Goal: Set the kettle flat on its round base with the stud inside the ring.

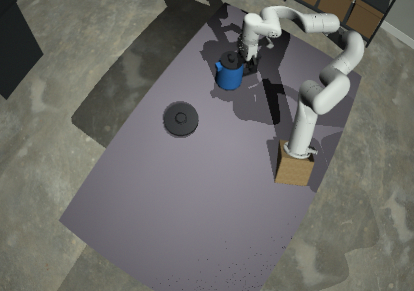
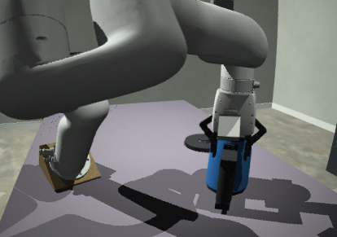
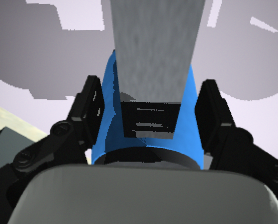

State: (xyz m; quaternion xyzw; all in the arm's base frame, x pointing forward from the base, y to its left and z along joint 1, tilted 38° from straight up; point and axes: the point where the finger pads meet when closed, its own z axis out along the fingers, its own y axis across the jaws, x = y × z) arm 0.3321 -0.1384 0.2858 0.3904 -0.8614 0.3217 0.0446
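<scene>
My hand is 50 mm above the blue kettle, 30 mm to the right of it and 20 mm short of it. Also, from my hand: round black base 330 mm to the left, 160 mm ahead, 130 mm below.
</scene>
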